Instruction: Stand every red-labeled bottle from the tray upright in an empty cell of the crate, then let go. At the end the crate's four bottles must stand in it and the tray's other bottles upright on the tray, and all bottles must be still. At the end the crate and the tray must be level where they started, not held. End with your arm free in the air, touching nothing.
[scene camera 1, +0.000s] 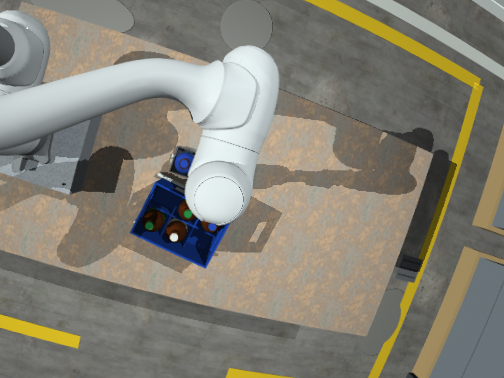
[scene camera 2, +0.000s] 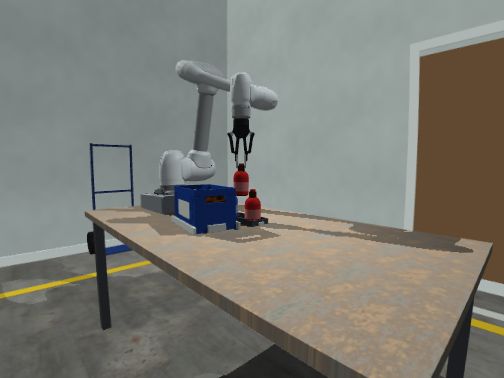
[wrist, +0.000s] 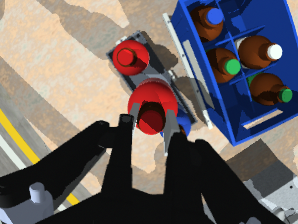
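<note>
There's a blue crate in the pictures, and the gripper is in them too.
</note>
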